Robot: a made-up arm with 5 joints.
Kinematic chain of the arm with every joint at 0, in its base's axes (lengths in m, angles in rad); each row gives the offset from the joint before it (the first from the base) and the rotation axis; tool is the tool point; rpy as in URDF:
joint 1: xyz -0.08 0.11 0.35 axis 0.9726 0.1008 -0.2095
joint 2: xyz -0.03 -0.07 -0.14 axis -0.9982 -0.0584 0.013
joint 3: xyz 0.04 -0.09 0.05 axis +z
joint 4: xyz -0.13 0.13 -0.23 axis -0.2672 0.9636 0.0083
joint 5: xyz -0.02 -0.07 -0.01 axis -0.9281 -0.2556 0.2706
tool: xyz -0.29 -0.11 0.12 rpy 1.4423 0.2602 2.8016
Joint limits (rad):
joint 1: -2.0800..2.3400
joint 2: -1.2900..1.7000
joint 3: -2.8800..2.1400
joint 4: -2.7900..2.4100
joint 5: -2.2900..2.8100
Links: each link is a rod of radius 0.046 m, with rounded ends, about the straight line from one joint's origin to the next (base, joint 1, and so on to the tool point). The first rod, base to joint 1, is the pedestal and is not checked.
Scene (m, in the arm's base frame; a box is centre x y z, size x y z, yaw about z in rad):
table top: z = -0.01
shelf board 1: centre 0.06 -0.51 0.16 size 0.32 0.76 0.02 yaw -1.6
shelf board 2: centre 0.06 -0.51 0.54 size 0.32 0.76 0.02 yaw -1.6
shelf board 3: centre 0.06 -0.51 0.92 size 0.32 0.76 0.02 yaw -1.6
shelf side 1: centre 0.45 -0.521 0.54 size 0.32 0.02 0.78 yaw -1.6
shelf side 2: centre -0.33 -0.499 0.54 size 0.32 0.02 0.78 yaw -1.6
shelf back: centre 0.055 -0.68 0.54 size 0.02 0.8 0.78 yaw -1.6
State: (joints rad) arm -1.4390 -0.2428 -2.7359 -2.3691 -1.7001
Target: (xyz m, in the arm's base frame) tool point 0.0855 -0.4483 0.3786
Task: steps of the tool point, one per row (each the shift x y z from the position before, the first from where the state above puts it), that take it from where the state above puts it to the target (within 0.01 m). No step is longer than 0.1 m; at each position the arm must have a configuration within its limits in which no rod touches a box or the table.
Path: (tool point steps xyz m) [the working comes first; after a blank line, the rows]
Joints at the target: -0.4032 0.7005 -1.7751 -2.7900 -1.8439
Straight joint move there: clear.

1: -0.0060 0.0023 -0.0069
2: 0.0002 0.0174 -0.0084
3: 0.0079 0.0329 -0.0122
4: 0.0161 0.0480 -0.0180

